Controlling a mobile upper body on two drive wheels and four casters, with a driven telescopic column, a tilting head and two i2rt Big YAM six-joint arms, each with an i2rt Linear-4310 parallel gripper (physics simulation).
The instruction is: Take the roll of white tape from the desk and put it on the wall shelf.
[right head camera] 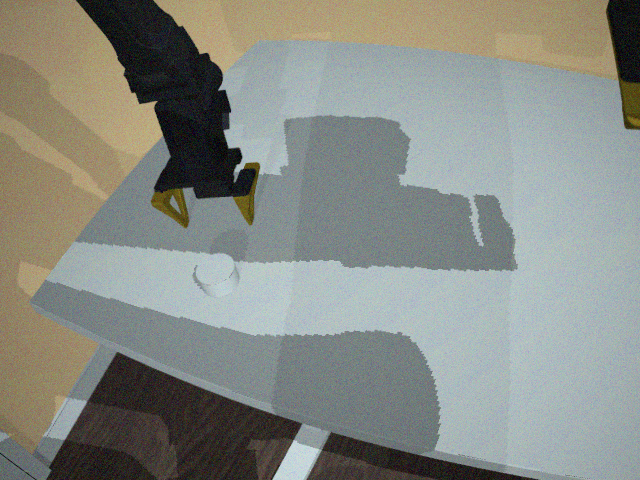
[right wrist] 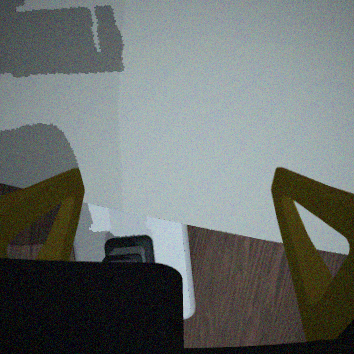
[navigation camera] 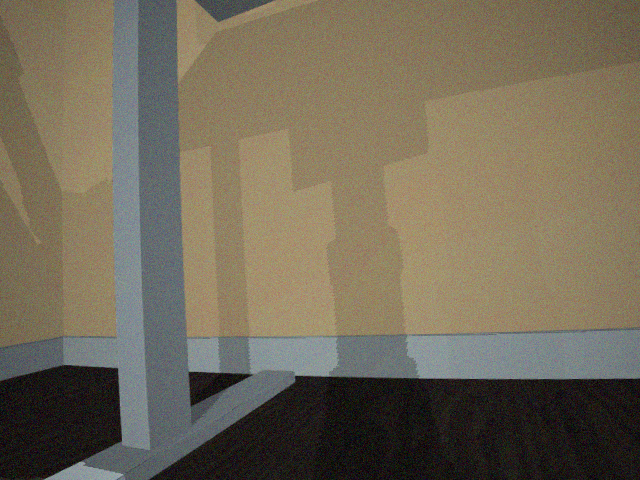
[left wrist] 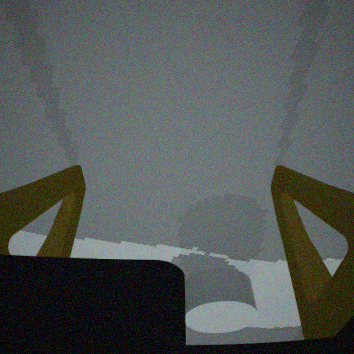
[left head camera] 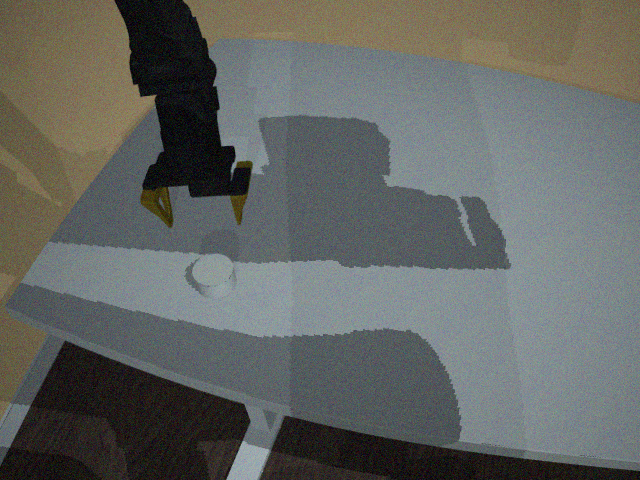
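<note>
The roll of white tape (left head camera: 212,273) (right head camera: 217,275) lies flat on the pale desk (left head camera: 568,258) (right head camera: 573,258), near its left end. In the left wrist view the tape roll (left wrist: 220,317) shows at the lower edge, partly cut off by the dark gripper body. My left gripper (left head camera: 205,225) (right head camera: 218,225) (left wrist: 177,175) is open and empty above the desk, just behind the roll in the head views. My right gripper (right wrist: 177,178) is open and empty; in the right head camera part of it shows at the upper right edge. The wall shelf cannot be made out in these views.
A tan wall (left head camera: 361,20) (navigation camera: 491,206) stands behind the desk. A grey desk leg (navigation camera: 162,232) rises from a foot bar (navigation camera: 242,400). The desk's front edge crosses the lower part of both head views. A white part of the robot base (right wrist: 172,265) shows below the desk edge.
</note>
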